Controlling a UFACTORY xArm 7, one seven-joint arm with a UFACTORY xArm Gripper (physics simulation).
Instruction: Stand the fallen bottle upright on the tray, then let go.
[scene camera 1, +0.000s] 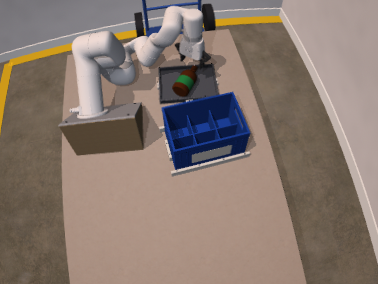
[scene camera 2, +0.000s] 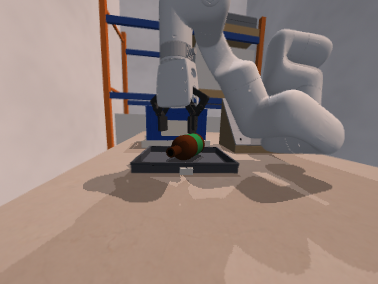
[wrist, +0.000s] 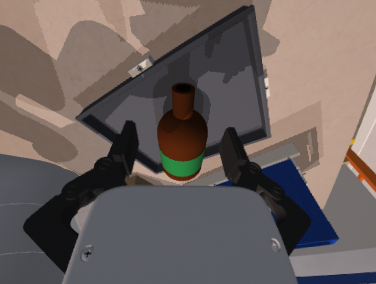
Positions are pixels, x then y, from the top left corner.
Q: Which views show the dark tray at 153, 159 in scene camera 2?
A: Scene camera 1, scene camera 2 and the wrist view: all of them.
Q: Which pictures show the blue divided crate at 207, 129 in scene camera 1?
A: Scene camera 1, scene camera 2 and the wrist view: all of them.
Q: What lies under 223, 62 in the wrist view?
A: A dark tray.
